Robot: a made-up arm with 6 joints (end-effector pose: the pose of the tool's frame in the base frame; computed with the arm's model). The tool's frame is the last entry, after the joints.
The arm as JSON. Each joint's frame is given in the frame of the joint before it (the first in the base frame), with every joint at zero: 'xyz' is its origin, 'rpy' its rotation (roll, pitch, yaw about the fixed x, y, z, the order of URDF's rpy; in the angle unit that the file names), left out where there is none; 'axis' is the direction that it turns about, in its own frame. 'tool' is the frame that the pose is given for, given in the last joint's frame.
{
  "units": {
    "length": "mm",
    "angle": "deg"
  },
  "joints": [
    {
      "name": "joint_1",
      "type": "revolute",
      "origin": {
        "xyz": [
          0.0,
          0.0,
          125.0
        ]
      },
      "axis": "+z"
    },
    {
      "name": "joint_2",
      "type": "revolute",
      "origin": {
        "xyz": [
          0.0,
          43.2,
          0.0
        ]
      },
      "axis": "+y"
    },
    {
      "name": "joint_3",
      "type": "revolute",
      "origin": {
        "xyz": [
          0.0,
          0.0,
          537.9
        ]
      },
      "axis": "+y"
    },
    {
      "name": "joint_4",
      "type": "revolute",
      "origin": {
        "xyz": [
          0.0,
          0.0,
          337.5
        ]
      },
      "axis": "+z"
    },
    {
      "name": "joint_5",
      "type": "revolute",
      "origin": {
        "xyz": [
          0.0,
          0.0,
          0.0
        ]
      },
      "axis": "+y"
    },
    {
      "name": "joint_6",
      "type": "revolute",
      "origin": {
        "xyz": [
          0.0,
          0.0,
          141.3
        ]
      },
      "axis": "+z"
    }
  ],
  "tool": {
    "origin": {
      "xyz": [
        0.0,
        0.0,
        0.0
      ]
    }
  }
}
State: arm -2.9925 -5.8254 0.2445 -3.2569 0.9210 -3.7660
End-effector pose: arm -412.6 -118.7 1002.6 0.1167 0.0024 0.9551 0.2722
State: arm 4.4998 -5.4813 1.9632 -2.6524 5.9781 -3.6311
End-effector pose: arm -49.1 -526.9 46.1 0.7666 0.6361 0.0026 0.0880
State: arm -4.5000 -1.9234 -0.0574 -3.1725 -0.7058 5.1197
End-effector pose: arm 160.7 -936.7 -154.1 0.0429 0.5938 -0.7663 0.2417
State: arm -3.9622 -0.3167 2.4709 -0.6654 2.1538 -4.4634
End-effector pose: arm 23.0 18.8 415.6 -0.1957 0.7643 -0.3004 0.5360
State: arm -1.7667 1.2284 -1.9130 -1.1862 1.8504 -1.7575
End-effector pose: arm -150.7 -334.5 569.1 -0.5355 -0.4540 0.6479 0.2955
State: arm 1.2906 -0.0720 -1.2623 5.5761 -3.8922 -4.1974
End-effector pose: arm -50.3 -244.8 787.6 -0.4888 -0.3076 -0.7930 0.1938
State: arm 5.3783 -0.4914 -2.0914 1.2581 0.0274 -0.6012
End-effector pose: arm -277.4 428.9 194.0 -0.6783 -0.6793 -0.0470 0.2761
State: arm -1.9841 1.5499 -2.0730 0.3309 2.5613 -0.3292
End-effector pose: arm -134.9 -477.7 362.8 0.5070 0.6897 -0.4714 0.2123
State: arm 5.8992 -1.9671 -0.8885 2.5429 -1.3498 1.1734
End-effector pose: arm -670.7 233.8 -404.0 0.6436 -0.2780 -0.5861 0.4062
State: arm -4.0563 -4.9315 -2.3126 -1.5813 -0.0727 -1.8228
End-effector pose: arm -123.5 72.7 516.0 0.1784 0.4269 -0.5061 0.7279
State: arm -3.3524 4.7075 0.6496 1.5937 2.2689 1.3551
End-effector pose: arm 688.6 -302.2 268.6 0.8125 0.2000 -0.4704 0.2803
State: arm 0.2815 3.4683 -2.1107 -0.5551 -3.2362 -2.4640
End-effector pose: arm 11.2 40.9 -353.9 0.7208 -0.3536 -0.4198 0.4234
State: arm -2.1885 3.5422 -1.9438 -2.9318 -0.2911 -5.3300
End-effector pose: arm -109.5 -243.3 -423.0 -0.0637 -0.8059 0.5232 0.2697
